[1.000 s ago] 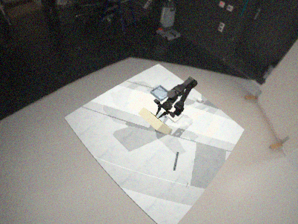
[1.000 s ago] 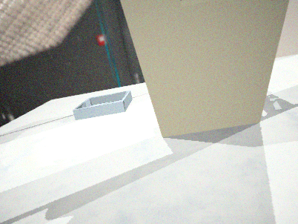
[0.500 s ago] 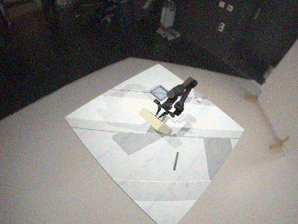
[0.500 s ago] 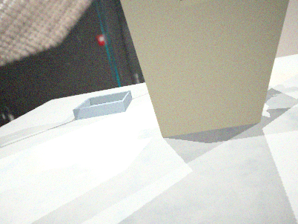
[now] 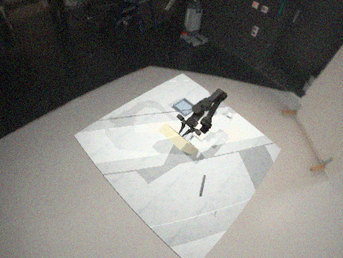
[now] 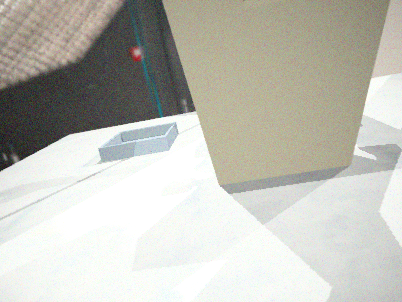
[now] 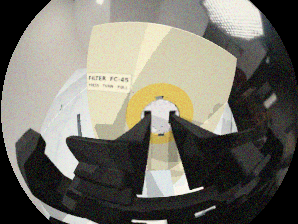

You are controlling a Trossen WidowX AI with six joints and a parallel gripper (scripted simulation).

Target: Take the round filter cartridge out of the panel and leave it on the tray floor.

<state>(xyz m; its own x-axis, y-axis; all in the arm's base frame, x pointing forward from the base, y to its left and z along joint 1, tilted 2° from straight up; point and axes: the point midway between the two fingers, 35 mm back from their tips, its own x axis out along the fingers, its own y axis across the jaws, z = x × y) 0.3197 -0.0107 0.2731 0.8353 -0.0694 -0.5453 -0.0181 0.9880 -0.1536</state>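
The round filter cartridge lies 10 mm ahead of my gripper tip and 10 mm below it. From my gripper tip the other things lie so: service panel 30 mm behind, 80 mm below; then tray 440 mm behind, 250 mm to the right, 250 mm below.
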